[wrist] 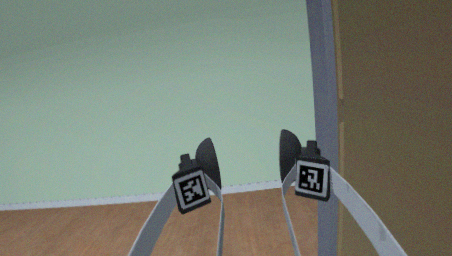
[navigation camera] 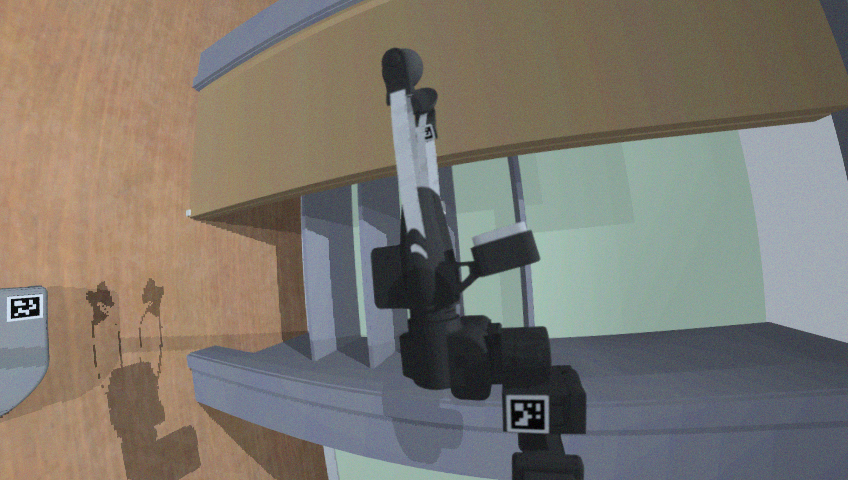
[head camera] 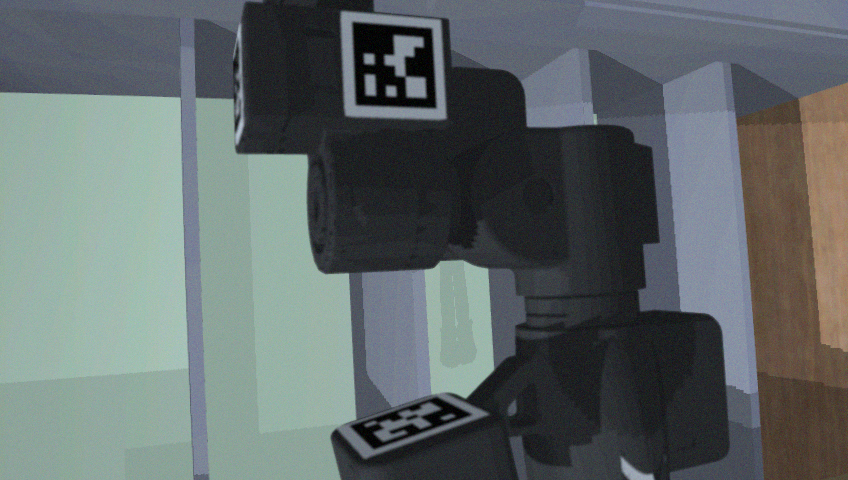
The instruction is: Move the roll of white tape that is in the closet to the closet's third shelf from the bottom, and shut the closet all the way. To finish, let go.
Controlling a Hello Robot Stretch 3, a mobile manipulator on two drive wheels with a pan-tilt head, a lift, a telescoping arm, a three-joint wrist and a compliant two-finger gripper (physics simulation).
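Frame: origin at the robot's base, x ahead, y left, z up, level; metres.
Where they show: gripper, fingertip midpoint: point(wrist: 247, 152) point(navigation camera: 410, 71).
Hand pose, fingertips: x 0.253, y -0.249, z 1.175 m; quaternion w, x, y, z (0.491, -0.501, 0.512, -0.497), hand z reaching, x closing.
After its pixels a point has its place.
The closet point(head camera: 714, 35) @(x -0.268, y -0.632, z 0.717 m) point(navigation camera: 255, 380) @(x -0.300, y -0.583, z 0.454 m) point(wrist: 326, 100) @(x 0.936, y -0.573, z 1.092 m) stands open on one side, with its shelf boards showing. Its tan door panel point(navigation camera: 267, 142) @(x 0.495, y -0.607, z 0.526 m) point(wrist: 395, 150) @(x 0.582, y -0.607, z 1.012 m) covers the other side. A small white sliver of the tape roll point(navigation camera: 443, 207) @(x 0.245, y -0.933, z 1.040 m) shows beside my finger in the navigation view, at the third visible shelf board counted from the floor side. The rest of it is hidden behind my gripper, and it does not show in the head or wrist views. My gripper point(navigation camera: 413, 83) @(x 0.253, y -0.249, z 1.175 m) point(wrist: 247, 152) @(x 0.253, y -0.249, z 1.175 m) is open and empty. It reaches across in front of the door panel, near the closet's far frame.
Wood floor point(navigation camera: 130, 148) @(x 0.544, y -0.379, z 0.000 m) point(wrist: 250, 225) @(x 1.710, y -0.216, z 0.000 m) runs along the closet's foot. A green wall point(wrist: 150, 100) @(x 2.285, y 0.610, z 1.085 m) is beyond my fingertips. My wrist point(head camera: 386, 202) @(x -0.020, y -0.223, z 1.258 m) point(navigation camera: 428, 356) @(x -0.016, y -0.222, z 1.182 m) is in front of the open side and blocks much of the shelves. Part of my base point(navigation camera: 23, 350) @(x -0.107, y -0.126, z 0.160 m) shows at the navigation view's left edge.
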